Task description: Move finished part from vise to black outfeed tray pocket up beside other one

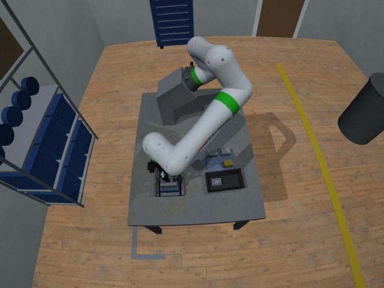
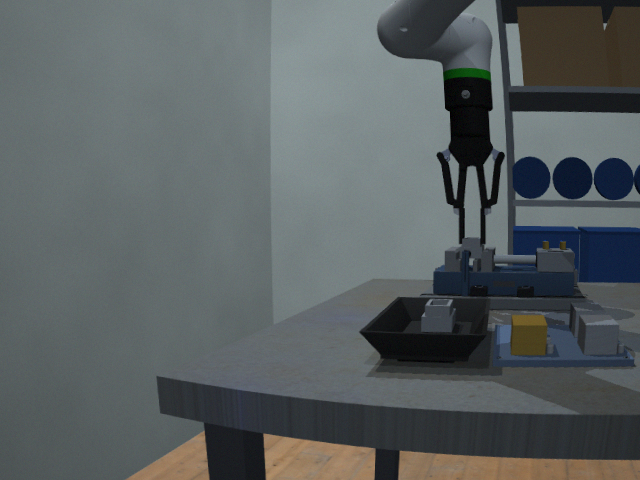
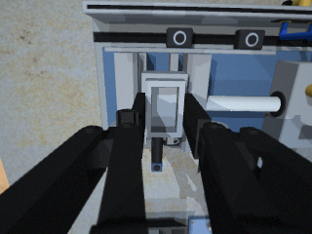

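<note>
Now: the yellow block 390 mm to the left of my hand, 130 mm behind it and 110 mm below it. Also, from my hand: pocketed block: 40 mm below; blue fixture plate: 340 mm to the left, 160 mm behind, 130 mm below.
</note>
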